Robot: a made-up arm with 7 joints. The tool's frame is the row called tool.
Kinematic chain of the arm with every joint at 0, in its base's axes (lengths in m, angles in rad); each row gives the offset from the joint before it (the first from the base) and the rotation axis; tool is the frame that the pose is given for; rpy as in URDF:
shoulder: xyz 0 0 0.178 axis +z
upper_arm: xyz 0 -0.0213 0.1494 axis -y
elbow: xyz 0 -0.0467 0.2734 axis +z
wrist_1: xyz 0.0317 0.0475 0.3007 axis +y
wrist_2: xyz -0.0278 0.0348 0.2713 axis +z
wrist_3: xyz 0 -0.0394 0.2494 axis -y
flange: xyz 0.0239 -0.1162 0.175 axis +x
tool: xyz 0 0 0 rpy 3.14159 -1.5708 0
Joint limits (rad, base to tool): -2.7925..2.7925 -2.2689..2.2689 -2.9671..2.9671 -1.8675..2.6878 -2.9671..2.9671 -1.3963..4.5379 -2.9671..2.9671
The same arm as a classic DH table. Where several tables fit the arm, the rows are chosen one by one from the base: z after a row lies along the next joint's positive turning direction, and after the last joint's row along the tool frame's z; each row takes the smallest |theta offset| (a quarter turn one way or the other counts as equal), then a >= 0, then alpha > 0; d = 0 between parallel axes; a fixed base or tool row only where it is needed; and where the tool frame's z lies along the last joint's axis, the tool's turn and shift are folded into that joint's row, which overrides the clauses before.
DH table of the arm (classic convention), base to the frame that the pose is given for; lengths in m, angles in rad. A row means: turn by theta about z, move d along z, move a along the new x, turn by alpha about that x. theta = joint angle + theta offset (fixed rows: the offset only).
shoulder: theta_offset 0; d 0.3274; a 0; alpha 1.5708
upper_arm: theta_offset 0; d 0.068; a 0; alpha -1.5708
elbow: theta_offset 0; d 0.5741; a 0.0317; alpha -1.5708
wrist_1: theta_offset 0; d 0.0823; a -0.0278; alpha 1.5708
wrist_2: theta_offset 0; d 0.5207; a 0; alpha 1.5708
wrist_3: theta_offset 1.5708; d 0.1556; a 0.175; alpha 1.5708
flange: theta_offset 0; d 0.0239; a 0; alpha 0
Joint limits (rad, base to tool): -2.7925..2.7925 -2.2689..2.2689 -2.9671..2.9671 -1.8675..2.6878 -2.9671..2.9671 -1.3963..4.5379 -2.9671..2.9671

